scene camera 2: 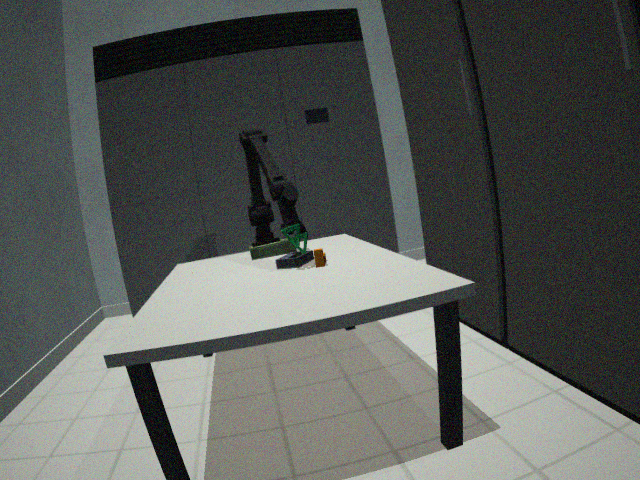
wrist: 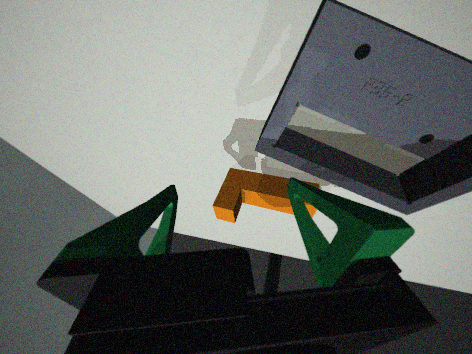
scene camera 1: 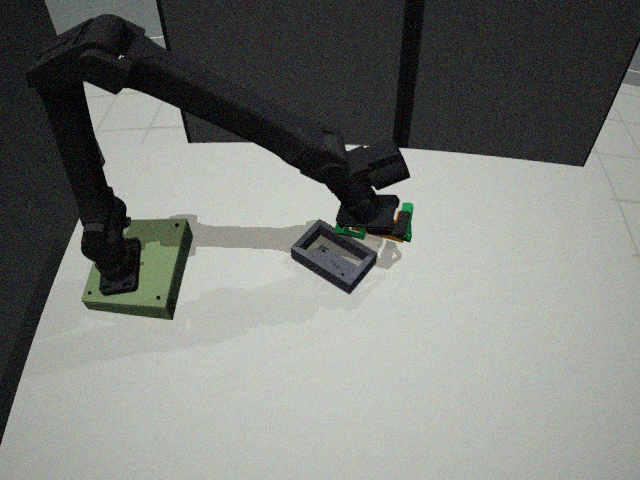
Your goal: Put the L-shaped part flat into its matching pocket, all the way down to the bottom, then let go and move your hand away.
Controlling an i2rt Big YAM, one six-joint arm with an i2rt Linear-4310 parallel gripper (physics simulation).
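Places are measured from the arm's base along level axes (x right, y ahead, z up), in millimetres.
Where they show: gripper, fingertip midpoint: point(scene camera 2: 301, 250) point(wrist: 233, 186) point(scene camera 1: 386, 237); arm's base, origin of the base link: point(scene camera 2: 266, 243) point(scene camera 1: 121, 268).
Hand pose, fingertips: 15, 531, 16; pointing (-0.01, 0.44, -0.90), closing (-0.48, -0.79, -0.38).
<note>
Each offset is from my fingertips to the centre of the thing, as dx, dy, dz. Level surfaces: height alone.
The orange L-shaped part @(-66, +4, -33) point(scene camera 1: 390, 237) point(scene camera 2: 319, 257) point(wrist: 270, 184) lies on the table beside the dark grey pocket block, outside its pocket. In the wrist view its short leg points toward the camera side, and the right finger covers part of its long leg. My gripper point(scene camera 1: 382, 236) point(scene camera 2: 298, 240) point(wrist: 233, 186) is open, its two green fingers wide apart and above the table, with nothing held. The pocket block @(-6, -100, -44) point(scene camera 1: 321, 261) point(scene camera 2: 294, 260) point(wrist: 340, 85) sits at an angle, its opening facing up and no part in it. In scene camera 1 the gripper hides much of the orange part.
A green base block point(scene camera 1: 161, 266) point(scene camera 2: 268, 249) under the arm's foot stands on the white table @(dz -63) point(scene camera 1: 361, 387) point(scene camera 2: 289, 299). The pocket block stands close beside the gripper, between it and the green base. Dark panels point(scene camera 1: 289, 62) rise beyond the table's far edge.
</note>
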